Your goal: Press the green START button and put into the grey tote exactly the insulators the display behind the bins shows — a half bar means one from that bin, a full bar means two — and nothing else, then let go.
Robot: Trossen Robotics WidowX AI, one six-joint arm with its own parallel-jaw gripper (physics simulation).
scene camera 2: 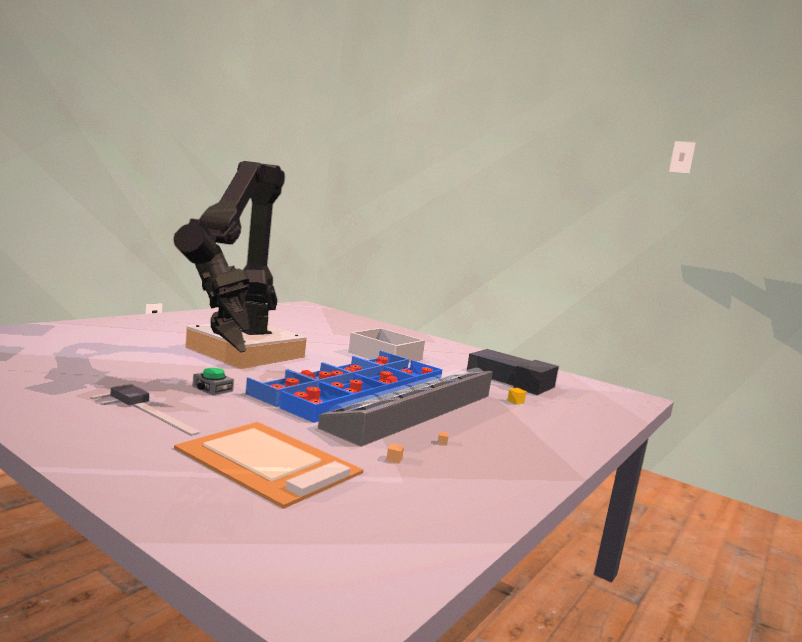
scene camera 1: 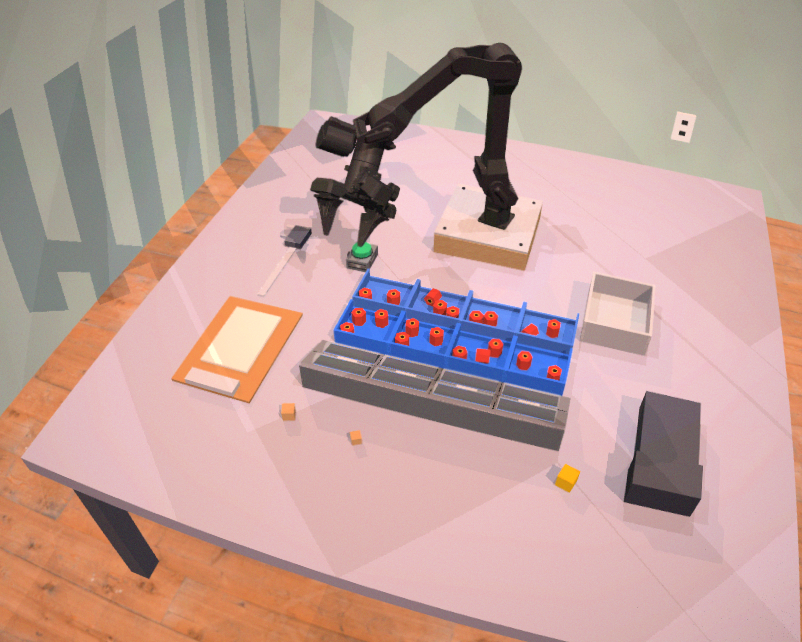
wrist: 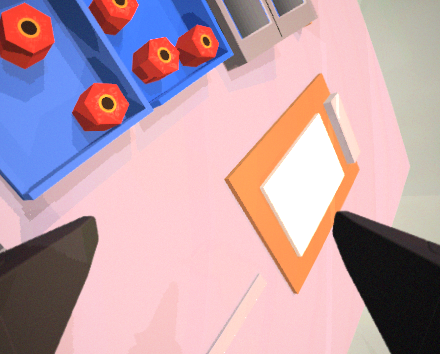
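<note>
The green START button stands on a small grey base. My gripper is wide open and empty, above the table; in scene camera 1 one fingertip overlaps the button's top edge. The blue bins form two rows of four compartments holding red insulators. The grey tote stands beyond the bins' right end; no insulator shows in it. The dark display has grey windows; I cannot read any bars.
An orange clipboard and a caliper lie left of the bins. Two small orange cubes, a yellow cube and a black block are near the display.
</note>
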